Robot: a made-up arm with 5 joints.
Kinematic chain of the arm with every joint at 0, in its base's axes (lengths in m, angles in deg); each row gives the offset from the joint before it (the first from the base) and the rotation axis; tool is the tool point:
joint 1: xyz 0 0 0.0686 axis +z
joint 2: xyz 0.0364 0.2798 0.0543 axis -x
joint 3: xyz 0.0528 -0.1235 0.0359 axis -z
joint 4: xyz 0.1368 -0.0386 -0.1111 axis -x
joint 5: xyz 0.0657 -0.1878 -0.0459 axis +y
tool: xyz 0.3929 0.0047 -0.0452
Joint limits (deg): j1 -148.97..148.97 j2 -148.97..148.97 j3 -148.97..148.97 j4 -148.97..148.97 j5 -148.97..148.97
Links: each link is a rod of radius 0.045 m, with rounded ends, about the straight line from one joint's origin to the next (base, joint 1, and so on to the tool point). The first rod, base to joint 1, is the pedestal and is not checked.
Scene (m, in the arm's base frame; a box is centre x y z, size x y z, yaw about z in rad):
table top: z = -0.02
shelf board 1: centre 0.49 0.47 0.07 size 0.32 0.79 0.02 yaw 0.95
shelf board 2: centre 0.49 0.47 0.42 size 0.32 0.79 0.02 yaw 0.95
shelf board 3: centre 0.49 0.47 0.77 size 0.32 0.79 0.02 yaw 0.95
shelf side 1: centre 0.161 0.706 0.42 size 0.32 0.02 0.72 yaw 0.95
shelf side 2: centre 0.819 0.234 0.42 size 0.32 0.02 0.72 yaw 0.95
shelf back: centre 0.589 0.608 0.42 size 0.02 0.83 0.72 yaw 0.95
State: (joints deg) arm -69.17 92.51 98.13 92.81 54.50
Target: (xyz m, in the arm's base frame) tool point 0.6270 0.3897 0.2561
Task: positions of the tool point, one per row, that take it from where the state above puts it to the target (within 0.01 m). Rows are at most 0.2 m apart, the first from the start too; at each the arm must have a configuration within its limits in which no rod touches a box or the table.
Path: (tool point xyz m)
1: 0.3759 0.4029 0.6267
2: 0.4633 0.2649 0.6708
3: 0.5151 0.1041 0.7013
4: 0.5239 -0.0682 0.7178
5: 0.5271 0.0327 0.6378
6: 0.5215 0.1025 0.5229
7: 0.4971 0.1370 0.3897
8: 0.4474 0.1385 0.2561
9: 0.5075 0.1913 0.2563
10: 0.5603 0.2505 0.2522
11: 0.6016 0.3164 0.2500
12: 0.6270 0.3897 0.2561

